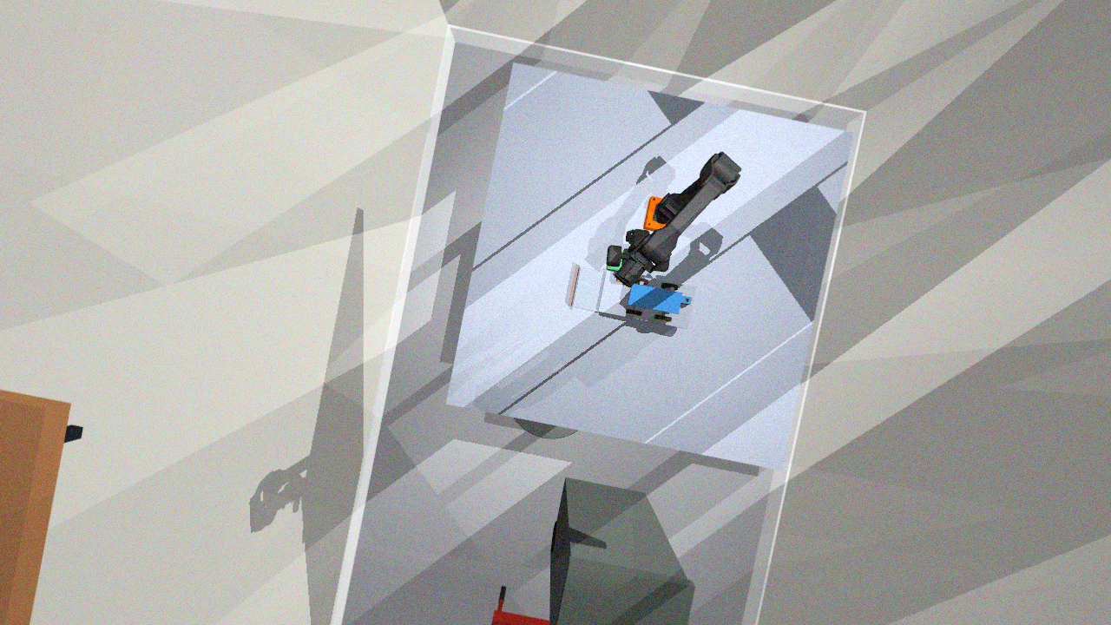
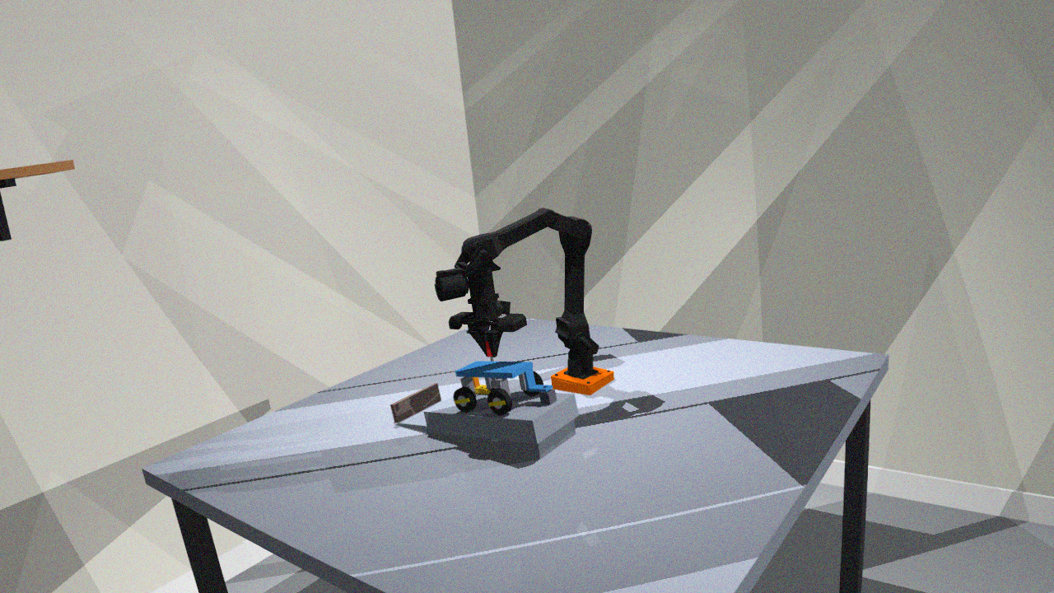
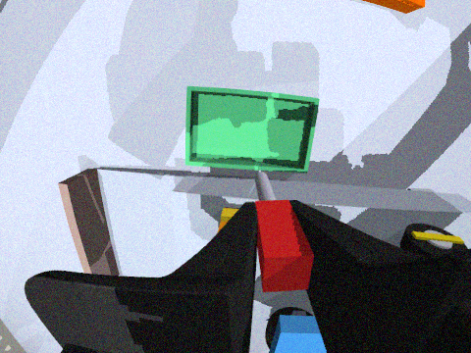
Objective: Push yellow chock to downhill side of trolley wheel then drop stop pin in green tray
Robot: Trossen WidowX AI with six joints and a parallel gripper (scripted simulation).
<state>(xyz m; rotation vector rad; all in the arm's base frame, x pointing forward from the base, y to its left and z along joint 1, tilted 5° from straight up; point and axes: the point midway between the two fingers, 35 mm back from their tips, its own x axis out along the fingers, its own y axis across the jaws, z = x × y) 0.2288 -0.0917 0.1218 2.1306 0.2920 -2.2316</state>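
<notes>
The green tray is 140 mm below my gripper tip and 20 mm behind it. The rest, counted from my gripper tip: yellow chock: 50 mm below, 50 mm ahead, 10 mm to the left; red-headed stop pin: right at my gripper tip; blue trolley: 110 mm to the left, 100 mm ahead, 20 mm below.
</notes>
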